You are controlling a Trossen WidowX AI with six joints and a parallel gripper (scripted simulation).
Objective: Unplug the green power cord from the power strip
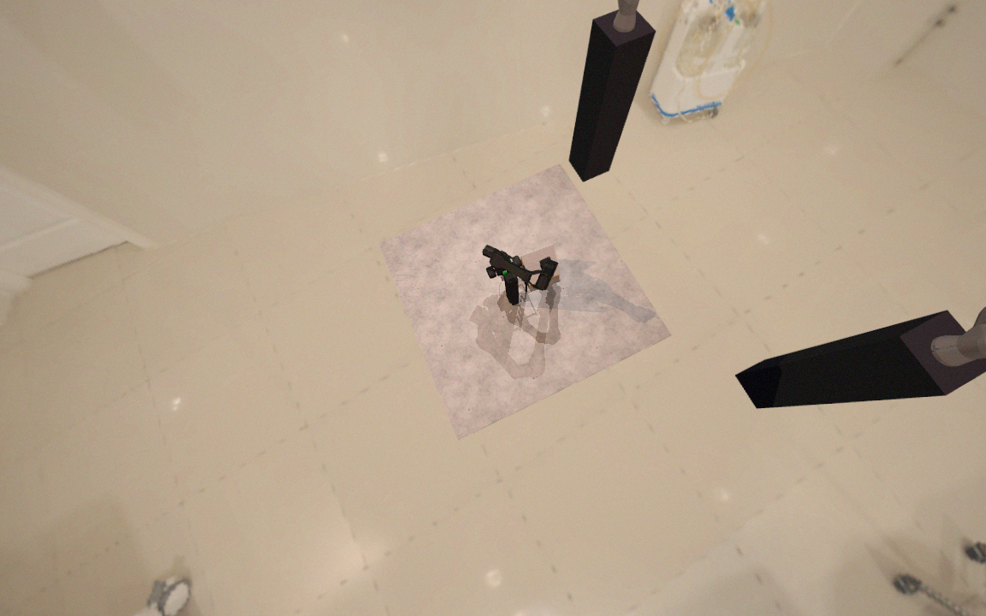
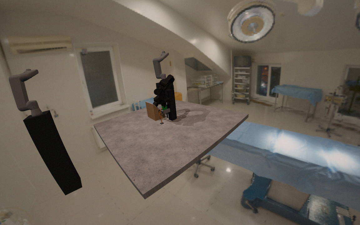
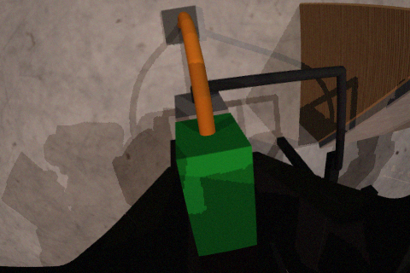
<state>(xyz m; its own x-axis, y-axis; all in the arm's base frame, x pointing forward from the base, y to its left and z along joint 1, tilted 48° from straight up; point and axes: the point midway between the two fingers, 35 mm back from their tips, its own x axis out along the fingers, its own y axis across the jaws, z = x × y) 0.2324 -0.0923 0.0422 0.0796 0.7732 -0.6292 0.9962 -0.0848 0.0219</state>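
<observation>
Right now my gripper tip is 30 mm to the right of the green plug. The rest, counted from my gripper tip: black post: 130 mm to the left, 20 mm above.
</observation>
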